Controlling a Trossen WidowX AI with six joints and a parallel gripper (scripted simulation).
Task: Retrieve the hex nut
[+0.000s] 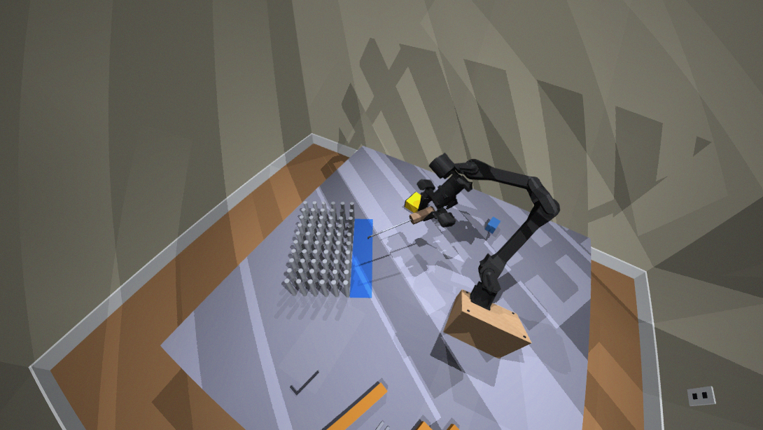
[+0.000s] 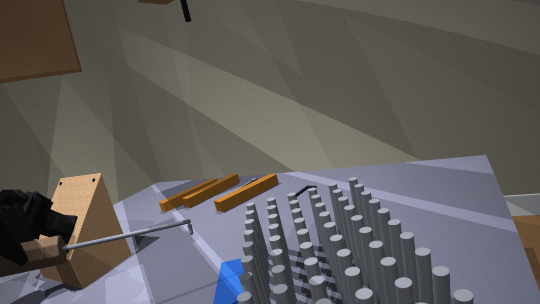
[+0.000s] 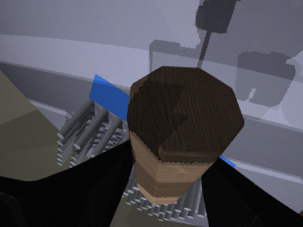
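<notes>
Right now my gripper tip is 180 mm above the blue taped strip, 160 mm short of it and 150 mm to the right of it. The rest, counted from my gripper tip: yellow block: 200 mm to the right, 160 mm below, 80 mm ahead; then wooden-handled pick: 80 mm to the left, 60 mm ahead, 10 mm below; then blue cube: 280 mm behind, 260 mm to the right, 160 mm below.
</notes>
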